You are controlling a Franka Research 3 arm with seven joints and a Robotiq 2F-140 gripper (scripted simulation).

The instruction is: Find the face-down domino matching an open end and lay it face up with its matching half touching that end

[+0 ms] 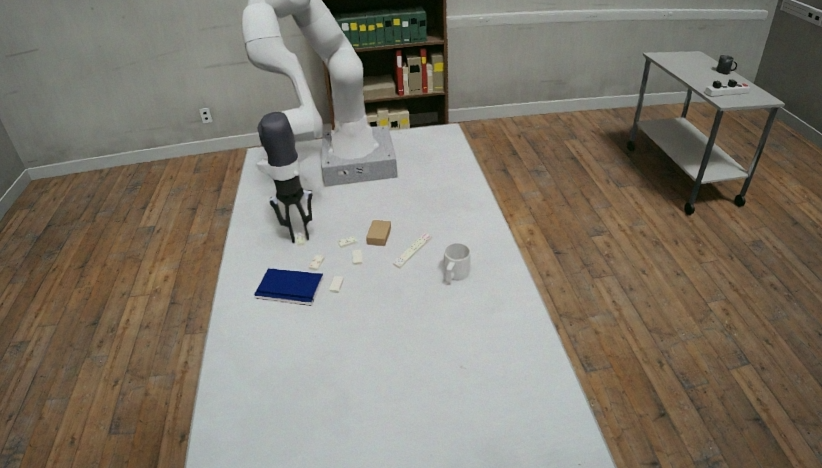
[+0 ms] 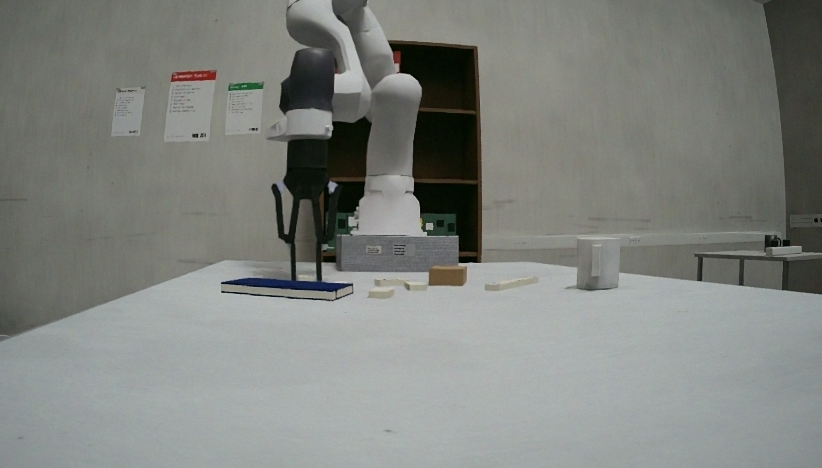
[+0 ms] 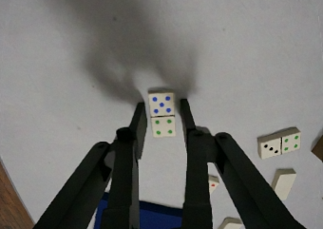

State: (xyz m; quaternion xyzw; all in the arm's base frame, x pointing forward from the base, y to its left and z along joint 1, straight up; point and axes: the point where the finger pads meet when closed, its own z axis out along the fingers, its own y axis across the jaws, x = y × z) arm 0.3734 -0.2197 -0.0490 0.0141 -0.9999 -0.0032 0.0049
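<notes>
Right now the domino is 30 mm below my hand. The rest, counted from my hand: blue book (210 mm ahead, 40 mm to the right, 30 mm below); white mug (440 mm to the left, 260 mm ahead); brown block (250 mm to the left, 50 mm ahead, 20 mm below).
</notes>
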